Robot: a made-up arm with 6 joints.
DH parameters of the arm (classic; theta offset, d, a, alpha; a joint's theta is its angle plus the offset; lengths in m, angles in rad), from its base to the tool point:
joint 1: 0 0.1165 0 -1.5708
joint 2: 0.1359 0 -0.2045 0
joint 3: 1.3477 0 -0.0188 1.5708
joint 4: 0 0.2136 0 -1.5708
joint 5: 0 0 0.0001 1.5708
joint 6: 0 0.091 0 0
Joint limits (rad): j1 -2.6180..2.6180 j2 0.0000..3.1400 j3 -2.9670..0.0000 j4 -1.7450..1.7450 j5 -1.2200..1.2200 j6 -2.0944..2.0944
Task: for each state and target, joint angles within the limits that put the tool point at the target. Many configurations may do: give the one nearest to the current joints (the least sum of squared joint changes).
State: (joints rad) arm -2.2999 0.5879 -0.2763 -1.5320 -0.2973 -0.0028
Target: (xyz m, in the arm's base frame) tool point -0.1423 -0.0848 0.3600
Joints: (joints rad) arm -2.6180 0.7600 -0.8891 -1.5266 -0.0263 -0.0028
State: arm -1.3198 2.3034 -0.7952 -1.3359 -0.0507 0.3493
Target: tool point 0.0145 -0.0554 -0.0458
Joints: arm -1.3238 2.3532 -0.2811 -1.3368 -0.0069 0.3493
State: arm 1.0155 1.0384 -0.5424 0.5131 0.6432 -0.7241
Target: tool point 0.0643 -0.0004 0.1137
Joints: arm 0.2879 0.6571 -0.2012 -0.2198 1.2200 -0.7241
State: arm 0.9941 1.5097 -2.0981 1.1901 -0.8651 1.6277
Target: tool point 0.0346 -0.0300 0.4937
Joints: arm 0.8727 0.5548 -1.3487 1.2097 -0.5690 1.6277
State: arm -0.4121 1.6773 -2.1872 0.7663 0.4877 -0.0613
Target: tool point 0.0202 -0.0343 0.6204
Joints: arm -0.7709 1.3587 -2.5714 0.8357 -0.1577 -0.0613
